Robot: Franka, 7 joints.
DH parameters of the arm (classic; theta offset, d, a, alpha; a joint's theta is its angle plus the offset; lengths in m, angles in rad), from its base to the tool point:
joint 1: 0 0.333 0 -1.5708
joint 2: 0 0 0 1.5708
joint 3: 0 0.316 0.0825 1.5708
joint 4: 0 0 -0.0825 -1.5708
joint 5: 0 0.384 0 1.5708
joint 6: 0 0 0.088 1.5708
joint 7: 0 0.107 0 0
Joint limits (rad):
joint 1: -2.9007..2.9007
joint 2: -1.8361..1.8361
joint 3: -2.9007..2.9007
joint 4: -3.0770..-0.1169
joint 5: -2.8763..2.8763
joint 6: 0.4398..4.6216
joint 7: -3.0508..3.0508
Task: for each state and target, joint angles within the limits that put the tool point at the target. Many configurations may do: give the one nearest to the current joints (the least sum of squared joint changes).
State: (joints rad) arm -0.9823 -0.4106 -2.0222 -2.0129 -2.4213 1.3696 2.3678
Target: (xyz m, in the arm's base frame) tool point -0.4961 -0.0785 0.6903
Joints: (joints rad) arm -0.8618 0.1622 -2.0270 -2.0037 -2.3588 1.0211 2.3678
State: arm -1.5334 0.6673 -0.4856 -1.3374 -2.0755 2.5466 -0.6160
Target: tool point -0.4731 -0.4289 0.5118
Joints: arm -1.7415 0.1908 -0.7466 -1.7874 -2.1133 2.6539 -0.6160
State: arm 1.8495 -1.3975 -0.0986 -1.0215 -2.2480 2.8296 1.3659
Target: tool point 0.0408 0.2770 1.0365
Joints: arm 1.8650 -0.4946 -0.2665 -1.3195 -2.2635 2.7534 1.3659
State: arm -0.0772 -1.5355 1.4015 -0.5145 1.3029 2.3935 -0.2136
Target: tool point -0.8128 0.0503 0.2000
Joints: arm 0.0493 -1.6566 1.4248 -0.1169 1.2923 1.8497 -0.2136
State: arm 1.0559 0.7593 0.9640 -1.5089 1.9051 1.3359 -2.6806
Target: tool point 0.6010 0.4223 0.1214
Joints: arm 0.2738 1.1897 0.3106 -1.3098 2.0443 1.5915 -2.6806
